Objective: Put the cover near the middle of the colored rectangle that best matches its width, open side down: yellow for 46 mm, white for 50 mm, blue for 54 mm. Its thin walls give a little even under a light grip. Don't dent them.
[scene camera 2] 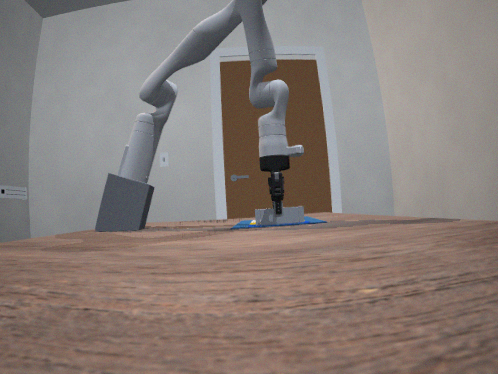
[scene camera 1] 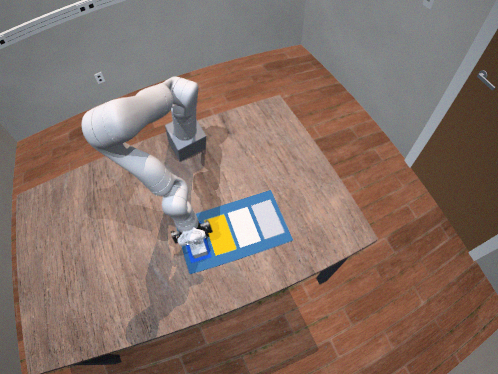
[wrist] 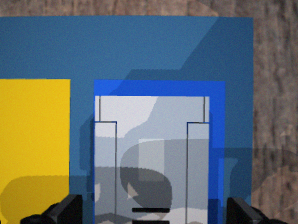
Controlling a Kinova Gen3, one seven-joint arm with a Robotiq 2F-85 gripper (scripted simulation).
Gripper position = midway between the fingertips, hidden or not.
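Observation:
Scene camera 2: the gripper (scene camera 2: 278, 216). Wrist view: a grey cover (wrist: 154, 171). Scene camera 1: a pale grey rectangle (scene camera 1: 266, 216).

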